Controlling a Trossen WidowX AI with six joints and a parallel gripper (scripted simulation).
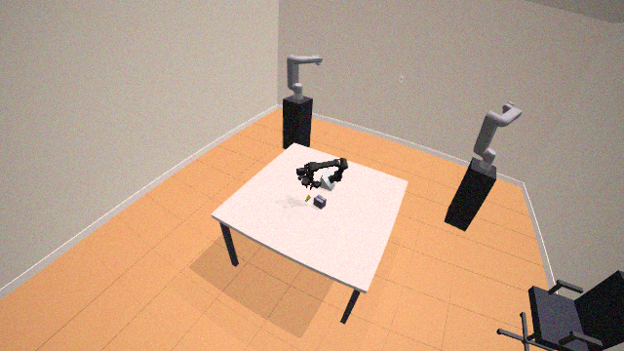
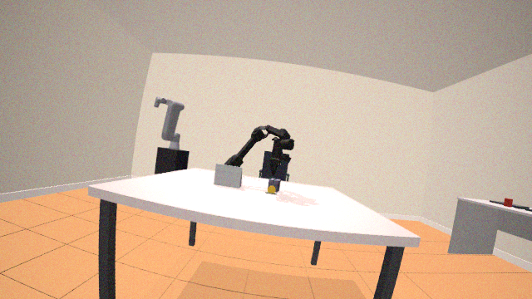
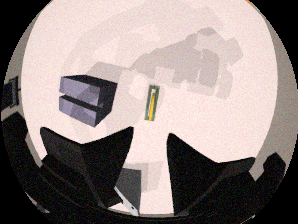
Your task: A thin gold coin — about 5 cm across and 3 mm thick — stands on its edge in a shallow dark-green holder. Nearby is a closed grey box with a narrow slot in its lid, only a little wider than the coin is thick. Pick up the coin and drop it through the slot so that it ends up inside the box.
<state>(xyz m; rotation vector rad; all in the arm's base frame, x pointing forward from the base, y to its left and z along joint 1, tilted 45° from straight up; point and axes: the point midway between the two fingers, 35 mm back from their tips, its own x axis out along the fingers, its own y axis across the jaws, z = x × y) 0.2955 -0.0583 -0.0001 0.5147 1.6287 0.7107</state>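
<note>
My gripper tip is 90 mm above the thin gold coin.
</note>
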